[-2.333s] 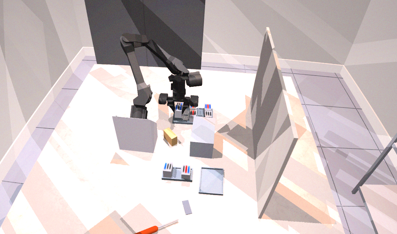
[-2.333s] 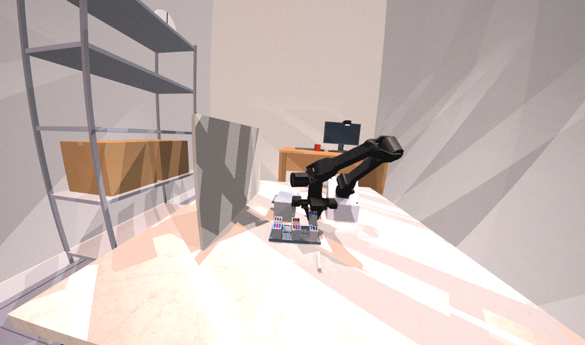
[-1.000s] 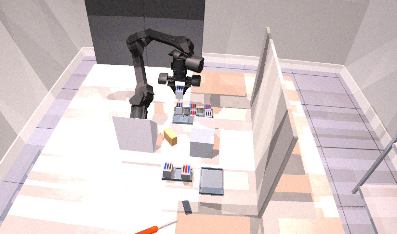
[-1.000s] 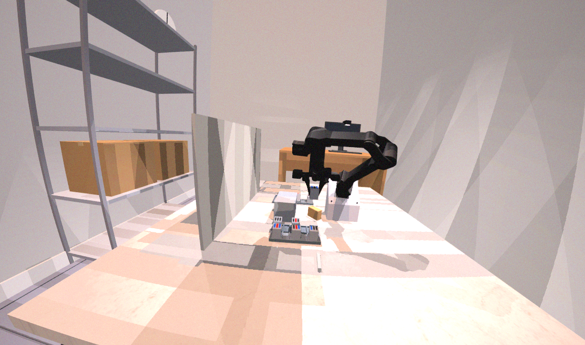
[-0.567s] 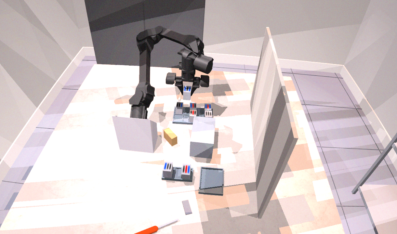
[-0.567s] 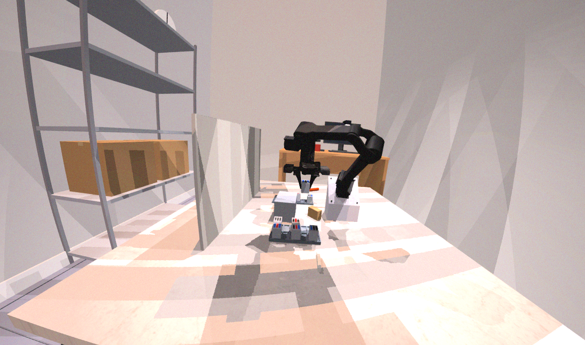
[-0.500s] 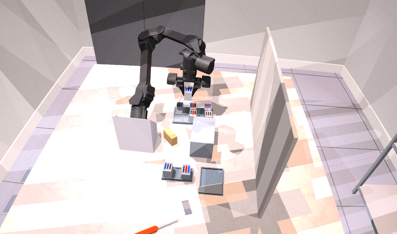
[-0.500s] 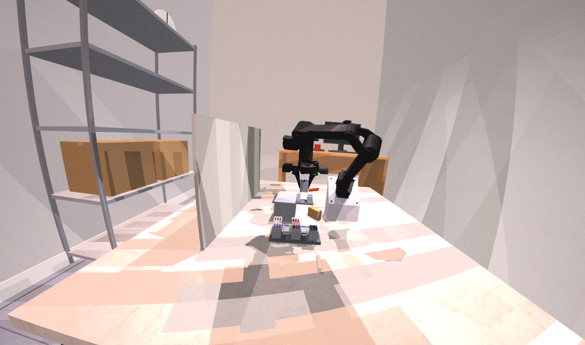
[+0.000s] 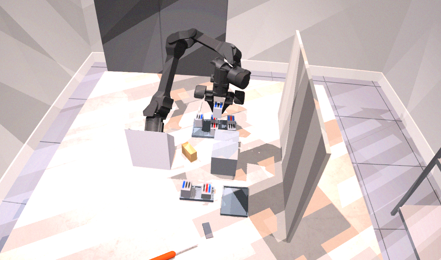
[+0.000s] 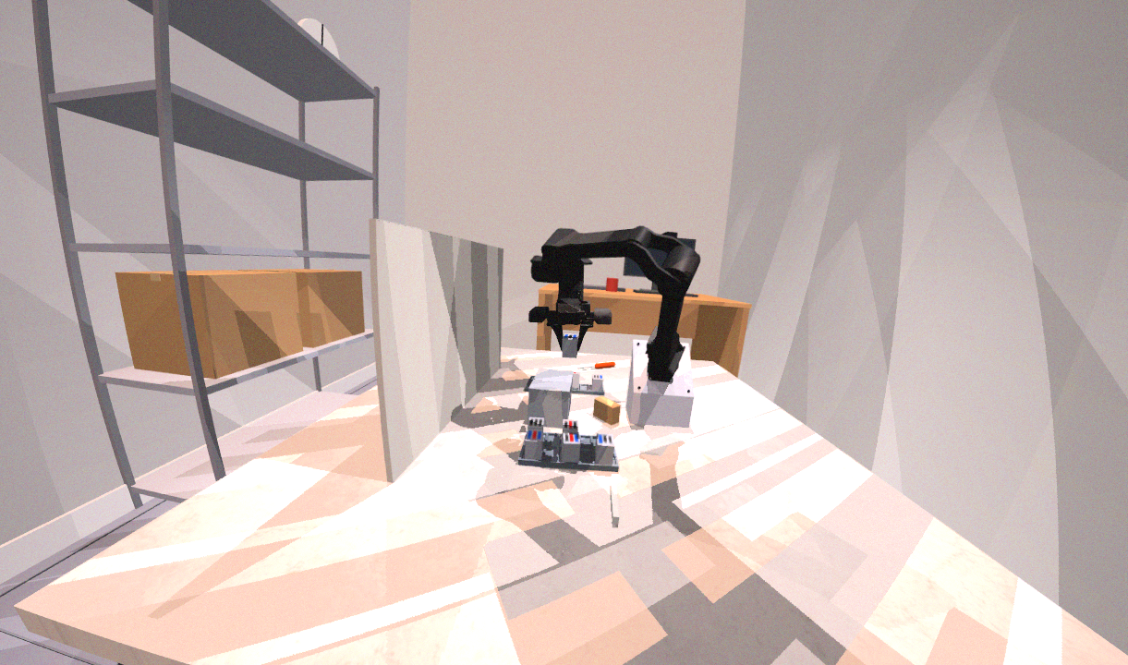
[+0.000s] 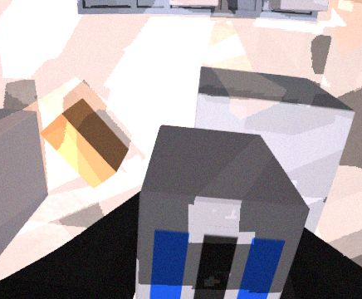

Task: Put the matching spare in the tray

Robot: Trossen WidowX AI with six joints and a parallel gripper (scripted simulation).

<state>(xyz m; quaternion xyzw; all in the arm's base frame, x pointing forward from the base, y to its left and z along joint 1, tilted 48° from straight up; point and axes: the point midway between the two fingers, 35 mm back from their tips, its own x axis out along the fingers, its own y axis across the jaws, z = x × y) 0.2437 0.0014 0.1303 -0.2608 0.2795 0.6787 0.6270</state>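
The grey tray is 260 mm to the right of my gripper tip, 190 mm below it and 100 mm ahead of it. The rest, counted from my gripper tip: tall panel 290 mm ahead, 60 mm to the right, 30 mm above.
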